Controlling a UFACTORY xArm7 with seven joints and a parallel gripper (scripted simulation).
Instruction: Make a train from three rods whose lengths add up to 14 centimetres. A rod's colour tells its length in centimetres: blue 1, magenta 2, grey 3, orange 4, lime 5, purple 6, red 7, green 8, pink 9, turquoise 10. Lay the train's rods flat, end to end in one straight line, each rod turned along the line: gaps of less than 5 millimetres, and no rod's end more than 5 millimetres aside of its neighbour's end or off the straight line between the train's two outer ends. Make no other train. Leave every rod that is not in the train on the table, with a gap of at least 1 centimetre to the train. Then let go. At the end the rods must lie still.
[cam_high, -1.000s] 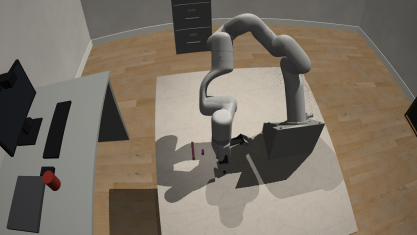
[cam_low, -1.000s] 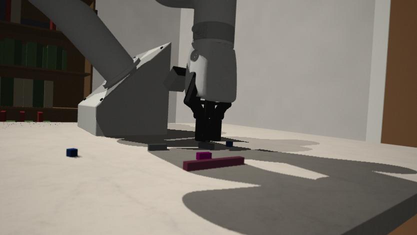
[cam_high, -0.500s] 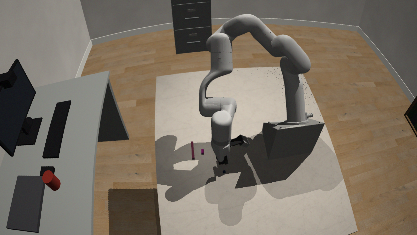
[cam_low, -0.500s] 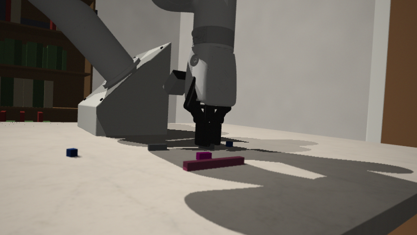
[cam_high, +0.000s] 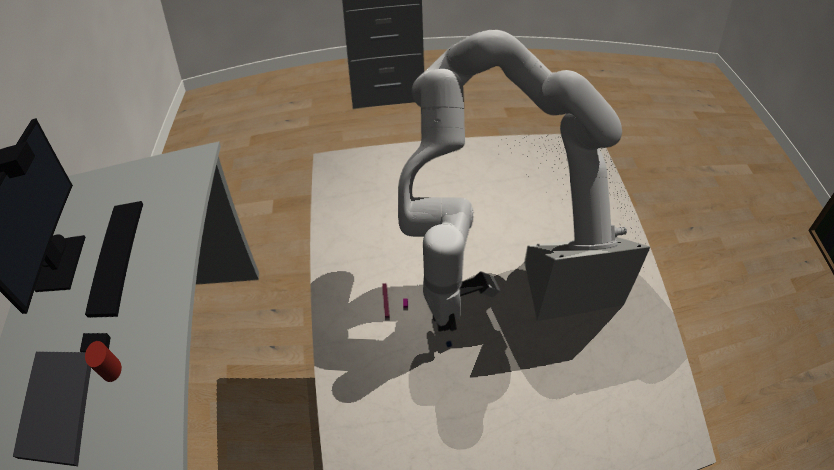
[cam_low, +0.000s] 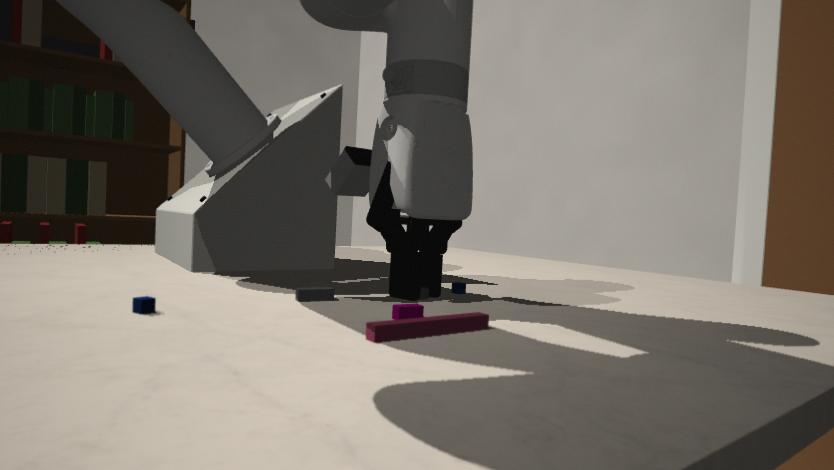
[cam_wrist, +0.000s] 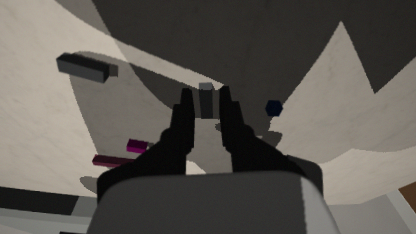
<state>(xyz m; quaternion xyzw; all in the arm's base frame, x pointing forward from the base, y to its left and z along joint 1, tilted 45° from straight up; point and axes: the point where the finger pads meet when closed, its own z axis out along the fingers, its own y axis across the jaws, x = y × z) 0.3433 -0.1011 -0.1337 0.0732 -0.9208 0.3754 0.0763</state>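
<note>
Right now my hand is 70 mm short of the magenta rod, 70 mm to the left of it and 20 mm above it. The rest, counted from my hand: pink rod 110 mm ahead, 80 mm to the right, 20 mm below; grey rod 20 mm behind, 90 mm to the right, 20 mm below.
</note>
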